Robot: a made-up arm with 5 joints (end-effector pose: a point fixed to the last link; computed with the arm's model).
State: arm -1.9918 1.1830 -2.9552 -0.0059 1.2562
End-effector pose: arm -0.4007 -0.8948 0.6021 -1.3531 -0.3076 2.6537
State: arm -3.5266 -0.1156 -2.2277 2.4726 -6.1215
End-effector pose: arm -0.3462 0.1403 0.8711 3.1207 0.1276 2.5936
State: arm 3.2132 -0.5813 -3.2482 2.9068 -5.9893
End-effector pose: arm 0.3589 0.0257 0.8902 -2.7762 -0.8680 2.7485
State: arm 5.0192 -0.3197 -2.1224 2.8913 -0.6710
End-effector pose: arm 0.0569 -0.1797 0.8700 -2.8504 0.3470 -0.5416
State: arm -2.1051 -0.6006 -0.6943 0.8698 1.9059
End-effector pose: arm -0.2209 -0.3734 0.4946 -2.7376 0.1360 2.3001
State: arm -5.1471 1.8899 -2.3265 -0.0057 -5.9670
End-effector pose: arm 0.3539 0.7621 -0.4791 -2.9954 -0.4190 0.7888
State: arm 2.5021 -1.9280 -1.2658 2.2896 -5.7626
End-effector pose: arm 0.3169 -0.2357 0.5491 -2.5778 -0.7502 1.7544
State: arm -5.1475 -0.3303 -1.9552 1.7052 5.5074
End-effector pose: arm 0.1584 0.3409 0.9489 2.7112 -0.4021 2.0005
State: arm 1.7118 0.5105 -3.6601 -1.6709 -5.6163
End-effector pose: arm -0.0083 0.0588 0.8570 1.7445 0.8965 0.2772
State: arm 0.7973 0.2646 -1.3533 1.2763 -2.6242
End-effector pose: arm 0.5063 0.5185 0.3182 -3.0480 -0.1628 -2.8693
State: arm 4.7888 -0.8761 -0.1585 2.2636 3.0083
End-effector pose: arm 0.0039 -0.0512 0.2432 2.7841 -1.2049 2.0277
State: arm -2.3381 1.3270 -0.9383 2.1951 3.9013
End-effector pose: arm -0.1464 -0.1518 -0.1812 -0.4058 -0.3939 -1.4963
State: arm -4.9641 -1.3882 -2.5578 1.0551 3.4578
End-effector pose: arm -0.2218 -0.8623 0.7504 0.0795 0.2380 1.6448
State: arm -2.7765 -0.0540 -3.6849 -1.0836 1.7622
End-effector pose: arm 0.3772 0.1442 0.8250 1.6829 -0.1902 1.9146
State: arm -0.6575 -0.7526 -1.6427 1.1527 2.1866
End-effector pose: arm 0.1219 -0.0941 1.0262 -1.9660 0.5785 -2.4525
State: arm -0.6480 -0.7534 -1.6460 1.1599 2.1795
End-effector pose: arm 0.1213 -0.0919 1.0265 -1.9678 0.5713 -2.4417
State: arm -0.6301 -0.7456 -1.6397 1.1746 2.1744
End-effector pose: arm 0.1312 -0.0957 1.0202 -1.9997 0.5600 -2.4392
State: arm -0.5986 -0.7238 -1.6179 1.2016 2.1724
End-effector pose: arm 0.1580 -0.1078 1.0027 -2.0792 0.5402 -2.4485
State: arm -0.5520 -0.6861 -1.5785 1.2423 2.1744
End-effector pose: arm 0.2033 -0.1252 0.9700 -2.2093 0.5056 -2.4679
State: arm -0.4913 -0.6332 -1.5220 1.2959 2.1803
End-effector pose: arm 0.2640 -0.1412 0.9192 -2.3813 0.4484 -2.4898
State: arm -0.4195 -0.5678 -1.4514 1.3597 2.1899
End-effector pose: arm 0.3320 -0.1481 0.8497 -2.5784 0.3635 -2.5032
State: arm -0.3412 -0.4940 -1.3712 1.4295 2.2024
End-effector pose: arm 0.3965 -0.1408 0.7651 -2.7822 0.2518 -2.4976
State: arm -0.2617 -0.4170 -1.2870 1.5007 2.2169
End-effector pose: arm 0.4471 -0.1198 0.6728 -2.9785 0.1219 -2.4686
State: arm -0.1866 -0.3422 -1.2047 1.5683 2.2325
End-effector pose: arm 0.4784 -0.0903 0.5825 3.1247 -0.0132 -2.4190
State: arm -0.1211 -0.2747 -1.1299 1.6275 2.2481
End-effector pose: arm 0.4913 -0.0598 0.5029 2.9668 -0.1390 -2.3570
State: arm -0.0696 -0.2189 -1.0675 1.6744 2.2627
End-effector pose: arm 0.4913 -0.0343 0.4398 2.8367 -0.2438 -2.2947
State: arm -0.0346 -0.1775 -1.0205 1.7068 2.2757
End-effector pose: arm 0.4857 -0.0168 0.3950 2.7399 -0.3211 -2.2444
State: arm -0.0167 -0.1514 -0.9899 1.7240 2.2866
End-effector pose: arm 0.4801 -0.0080 0.3675 2.6801 -0.3695 -2.2156
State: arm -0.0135 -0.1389 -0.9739 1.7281 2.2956
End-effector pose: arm 0.4771 -0.0064 0.3541 2.6549 -0.3927 -2.2104
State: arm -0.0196 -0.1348 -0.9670 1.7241 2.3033
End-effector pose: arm 0.4765 -0.0093 0.3491 2.6516 -0.4004 -2.2215
